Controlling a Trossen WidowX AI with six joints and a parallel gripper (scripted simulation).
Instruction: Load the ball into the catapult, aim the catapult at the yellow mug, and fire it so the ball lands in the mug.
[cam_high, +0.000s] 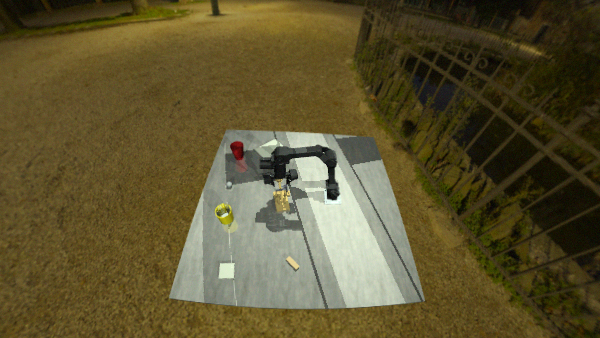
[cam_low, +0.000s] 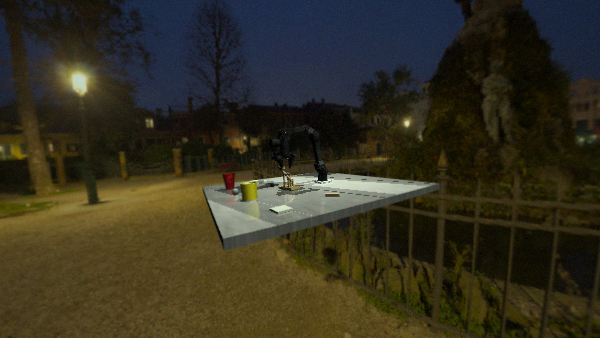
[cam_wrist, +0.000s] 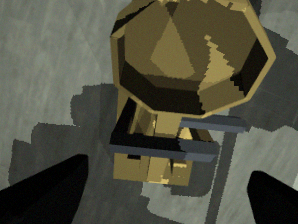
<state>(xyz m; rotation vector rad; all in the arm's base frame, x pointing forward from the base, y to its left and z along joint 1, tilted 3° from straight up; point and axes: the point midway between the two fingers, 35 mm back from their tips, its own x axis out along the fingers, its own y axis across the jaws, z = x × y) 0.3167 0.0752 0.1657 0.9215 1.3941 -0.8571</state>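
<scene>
My gripper tip is now 6 cm above the wooden catapult, 1 cm to the left of it and 1 cm past it. The rest, counted from my gripper tip: small grey ball: 35 cm ahead, 12 cm below, 1 cm to the right; then small wooden block: 38 cm to the left, 16 cm behind, 13 cm below; then yellow mug: 28 cm ahead, 22 cm to the left, 11 cm below.
</scene>
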